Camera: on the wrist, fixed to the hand. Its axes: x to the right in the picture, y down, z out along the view.
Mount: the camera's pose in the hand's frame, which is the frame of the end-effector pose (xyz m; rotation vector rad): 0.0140 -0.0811 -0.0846 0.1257 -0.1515 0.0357
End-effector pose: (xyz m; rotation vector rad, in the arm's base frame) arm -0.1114 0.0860 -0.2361 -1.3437 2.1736 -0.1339
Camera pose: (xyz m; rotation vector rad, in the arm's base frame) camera -0.0958 0.0169 -0.1417 -1.2047 2.0269 -0.1475
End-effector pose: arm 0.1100 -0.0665 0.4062 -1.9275 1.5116 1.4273
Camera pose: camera 0.2220 -0.1037 0.4075 -1.6880 1.5335 1.4220
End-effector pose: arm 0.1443 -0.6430 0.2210 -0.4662 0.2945 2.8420
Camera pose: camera 0.1777 -0.5831 0.1250 -0.2212 0.4526 2.8515
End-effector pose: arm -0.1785 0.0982 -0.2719 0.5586 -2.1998 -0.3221
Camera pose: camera -0.0977 0.0174 -0.2425 0.5788 -2.3859 -0.2142
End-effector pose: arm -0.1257 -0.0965 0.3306 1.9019 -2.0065 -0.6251
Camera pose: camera -0.0143 -0.1211 0.3610 1.9367 -2.2171 -0.6664
